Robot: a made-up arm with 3 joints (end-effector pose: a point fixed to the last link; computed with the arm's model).
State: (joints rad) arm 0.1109 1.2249 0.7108
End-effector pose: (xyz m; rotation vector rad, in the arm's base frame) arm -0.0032 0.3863 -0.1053 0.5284 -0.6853 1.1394
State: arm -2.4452 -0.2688 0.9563
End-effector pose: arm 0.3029 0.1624 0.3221 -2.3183 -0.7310 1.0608
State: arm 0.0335 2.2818 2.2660
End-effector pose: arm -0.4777 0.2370 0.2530 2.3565 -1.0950 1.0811
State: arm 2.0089 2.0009 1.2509
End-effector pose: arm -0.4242 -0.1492 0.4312 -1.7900 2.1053 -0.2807
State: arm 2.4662 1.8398 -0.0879
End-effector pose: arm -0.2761 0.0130 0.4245 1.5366 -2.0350 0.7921
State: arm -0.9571 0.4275 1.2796
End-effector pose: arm 0.3144 0.0254 -0.0457 -0.5424 -0.9590 0.9158
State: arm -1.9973 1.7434 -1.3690
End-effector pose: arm -0.1879 -0.1298 0.1734 1.9715 -2.0805 0.0608
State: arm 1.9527 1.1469 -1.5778
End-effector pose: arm -0.1799 0.1587 -0.0362 0.6241 0.0389 1.6080
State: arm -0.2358 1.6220 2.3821
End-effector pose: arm -0.2020 0.3384 0.1861 1.6681 -1.5767 0.8936
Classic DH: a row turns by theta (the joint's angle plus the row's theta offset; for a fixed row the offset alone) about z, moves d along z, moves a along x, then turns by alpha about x. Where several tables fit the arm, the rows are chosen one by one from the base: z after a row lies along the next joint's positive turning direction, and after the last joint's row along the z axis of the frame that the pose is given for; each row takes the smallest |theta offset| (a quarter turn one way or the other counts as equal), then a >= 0, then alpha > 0; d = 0 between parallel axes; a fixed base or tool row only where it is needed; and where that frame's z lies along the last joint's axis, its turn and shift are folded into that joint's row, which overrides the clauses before.
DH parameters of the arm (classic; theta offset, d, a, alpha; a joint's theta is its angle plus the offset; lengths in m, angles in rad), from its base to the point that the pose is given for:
base (fixed): 1.5708 0.034 0 1.5708
joint 1: 0 -0.226 -0.117 -1.5708
joint 2: -1.5708 -0.033 0.286 1.5708
joint 3: 0 0.045 0.09 -1.5708
tool (fixed): 0 -0.273 0 0

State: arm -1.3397 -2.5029 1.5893
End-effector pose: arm -0.7003 -0.0342 0.4503 1.8195 1.6040 1.0418
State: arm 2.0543 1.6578 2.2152
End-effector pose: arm -0.2203 -0.3356 0.2366 -1.5108 1.4984 0.8744
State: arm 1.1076 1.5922 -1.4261
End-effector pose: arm -0.1816 0.1054 -0.1161 -0.2663 0.2341 1.5627
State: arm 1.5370 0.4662 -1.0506
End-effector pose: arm -0.1219 0.2428 -0.0893 1.1240 0.4746 1.0815
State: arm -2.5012 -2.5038 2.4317
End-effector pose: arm -0.5707 0.3928 0.0365 0.8197 0.8669 -0.3742
